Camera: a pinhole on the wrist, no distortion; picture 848 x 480 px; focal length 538.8 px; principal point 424.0 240.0 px. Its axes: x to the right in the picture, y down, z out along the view. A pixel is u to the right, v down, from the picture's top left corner.
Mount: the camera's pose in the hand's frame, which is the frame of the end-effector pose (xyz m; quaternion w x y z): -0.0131 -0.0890 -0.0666 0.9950 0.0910 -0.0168 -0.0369
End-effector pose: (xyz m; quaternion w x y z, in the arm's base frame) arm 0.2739 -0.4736 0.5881 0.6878 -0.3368 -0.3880 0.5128
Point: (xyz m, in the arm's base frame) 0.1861 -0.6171 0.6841
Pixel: 70 341
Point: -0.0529 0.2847 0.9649
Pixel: outside the picture
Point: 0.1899 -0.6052 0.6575
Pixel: 43 426
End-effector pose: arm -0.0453 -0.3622 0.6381 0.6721 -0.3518 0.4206 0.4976
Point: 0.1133 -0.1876 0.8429
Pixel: 308 281
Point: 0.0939 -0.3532 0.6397
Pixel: 630 139
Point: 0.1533 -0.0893 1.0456
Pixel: 209 265
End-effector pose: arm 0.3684 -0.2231 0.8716 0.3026 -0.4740 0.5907 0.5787
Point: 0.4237 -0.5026 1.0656
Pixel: behind the camera
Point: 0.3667 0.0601 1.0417
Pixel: outside the picture
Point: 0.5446 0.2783 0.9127
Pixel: 251 207
